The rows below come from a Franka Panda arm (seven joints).
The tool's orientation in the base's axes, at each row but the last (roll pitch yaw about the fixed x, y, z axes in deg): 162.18, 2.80, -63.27; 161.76, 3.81, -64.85; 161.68, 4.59, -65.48; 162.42, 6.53, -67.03; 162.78, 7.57, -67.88; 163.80, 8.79, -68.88; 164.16, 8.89, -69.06
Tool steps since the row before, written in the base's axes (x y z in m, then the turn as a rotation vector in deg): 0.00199, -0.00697, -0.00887, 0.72, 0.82, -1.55; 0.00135, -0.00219, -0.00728, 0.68, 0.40, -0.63; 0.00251, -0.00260, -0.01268, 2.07, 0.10, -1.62; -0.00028, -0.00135, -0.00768, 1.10, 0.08, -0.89; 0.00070, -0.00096, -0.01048, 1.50, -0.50, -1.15; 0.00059, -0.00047, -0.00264, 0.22, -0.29, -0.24; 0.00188, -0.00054, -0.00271, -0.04, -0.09, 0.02
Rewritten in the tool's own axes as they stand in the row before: 0.00755, -0.00131, 0.00852, -0.33, -1.44, 1.18; 0.00303, -0.00250, 0.00665, -0.03, -0.94, 0.36; 0.00441, -0.00503, 0.01136, 0.90, -2.32, 0.87; 0.00200, -0.00152, 0.00739, 0.45, -1.25, 0.49; 0.00252, -0.00330, 0.00969, 1.17, -1.44, 0.60; 0.00105, -0.00107, 0.00230, 0.38, -0.15, 0.15; 0.00158, -0.00218, 0.00197, 0.07, 0.08, -0.01
